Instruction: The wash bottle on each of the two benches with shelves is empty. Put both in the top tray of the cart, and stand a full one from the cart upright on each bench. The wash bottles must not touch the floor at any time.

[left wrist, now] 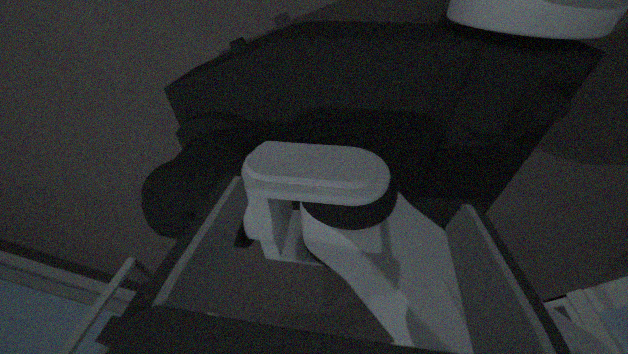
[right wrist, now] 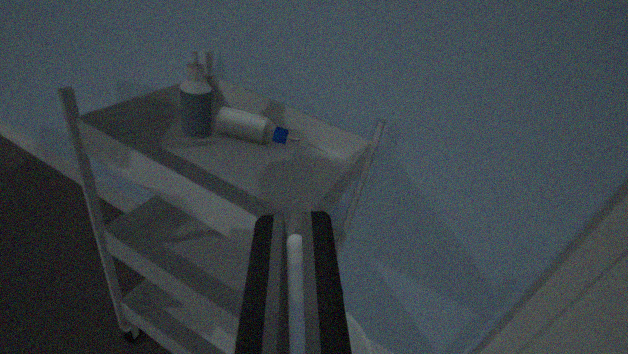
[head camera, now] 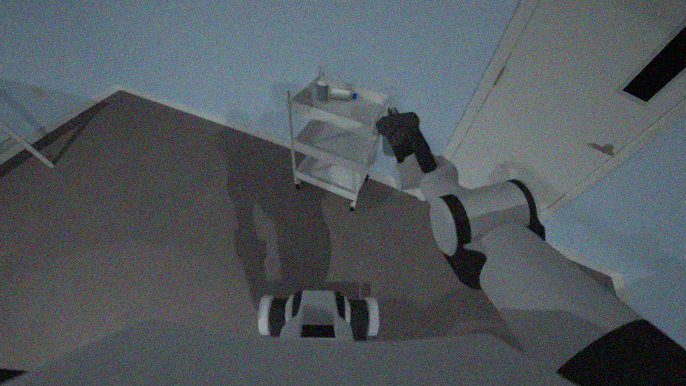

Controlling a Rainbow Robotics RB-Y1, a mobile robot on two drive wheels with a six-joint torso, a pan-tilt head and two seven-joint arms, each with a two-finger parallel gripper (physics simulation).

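Frame: origin at the robot's base, x right, y ahead, z up, level; centimetres.
Seen in the pictures: left gripper, fingertip midpoint: (left wrist: pixel 347 203); right gripper, fingertip midpoint: (right wrist: pixel 295 233) (head camera: pixel 391 110).
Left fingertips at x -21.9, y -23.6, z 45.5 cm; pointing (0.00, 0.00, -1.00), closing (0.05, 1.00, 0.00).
Note:
Pixels of each thing's middle, then the offset from my left fingertips to it. "spot": a spot on its surface instead. Level surfaces: height alone.
- wash bottle at the middle of its body: (head camera: pixel 392 134) dx +44.2, dy +68.7, dz +44.0 cm
- white three-tier cart at a spot on its surface: (right wrist: pixel 182 191) (head camera: pixel 333 118) spot: dx +25.7, dy +101.9, dz +24.7 cm
- wash bottle with blue-grey contents, body centre: (right wrist: pixel 195 91) (head camera: pixel 322 84) dx +19.3, dy +126.5, dz +29.6 cm
- pale bottle with a blue cap, body centre: (right wrist: pixel 261 130) (head camera: pixel 346 95) dx +33.1, dy +127.2, dz +23.3 cm
- brown floor at its surface level: dz -45.3 cm
My right gripper (head camera: pixel 392 111) (right wrist: pixel 295 233) is shut on the pale nozzle of a wash bottle (head camera: pixel 387 146) (right wrist: pixel 296 280); its blue-grey body hangs below the fingers, right of the cart, mostly hidden. The white three-tier cart (head camera: pixel 335 118) (right wrist: pixel 182 191) stands ahead by the wall. In its top tray, a wash bottle with blue-grey contents (head camera: pixel 322 91) (right wrist: pixel 196 112) stands upright. Beside it a pale bottle with a blue cap (head camera: pixel 340 93) (right wrist: pixel 243 125) lies on its side. My left gripper (left wrist: pixel 347 203) is open and empty, low above the robot's base. The benches with shelves cannot be made out.
A closed door (head camera: pixel 565 110) is in the wall at the right. A pale metal leg or bar (head camera: pixel 30 146) shows at the far left. The blue wall (head camera: pixel 200 50) runs behind the cart, above the brown floor (head camera: pixel 150 200). The robot's base (head camera: pixel 318 310) shows at the bottom.

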